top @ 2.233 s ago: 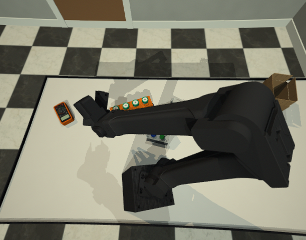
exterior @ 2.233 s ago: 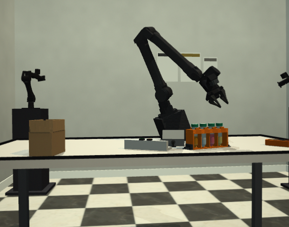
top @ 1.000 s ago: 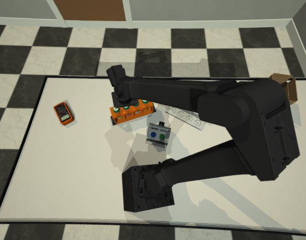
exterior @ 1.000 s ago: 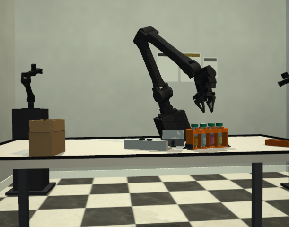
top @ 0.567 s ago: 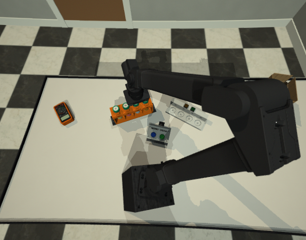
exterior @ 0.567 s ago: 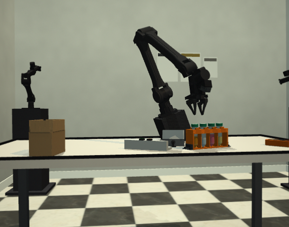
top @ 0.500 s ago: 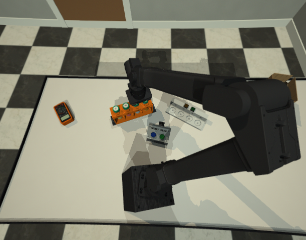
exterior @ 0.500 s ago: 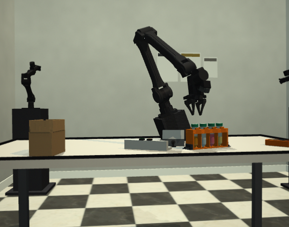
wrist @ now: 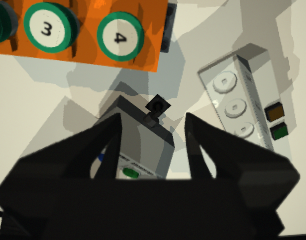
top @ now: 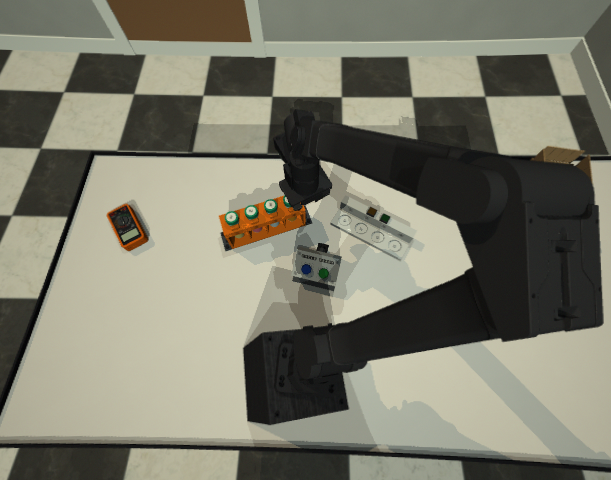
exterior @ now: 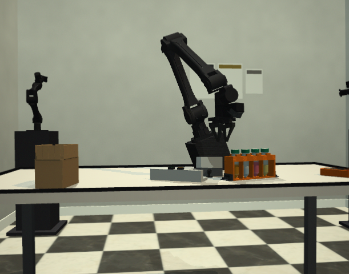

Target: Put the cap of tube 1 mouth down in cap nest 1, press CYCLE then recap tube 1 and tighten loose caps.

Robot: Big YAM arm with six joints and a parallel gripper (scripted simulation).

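The cap is 19 cm to the left of my hand, 5 cm below it and 3 cm behind it. Also, from my hand: key housing (13 cm behind, 11 cm below, 3 cm to the right); green key (15 cm behind, 9 cm below, 5 cm to the right); blue key (14 cm behind, 9 cm below, 1 cm to the right).
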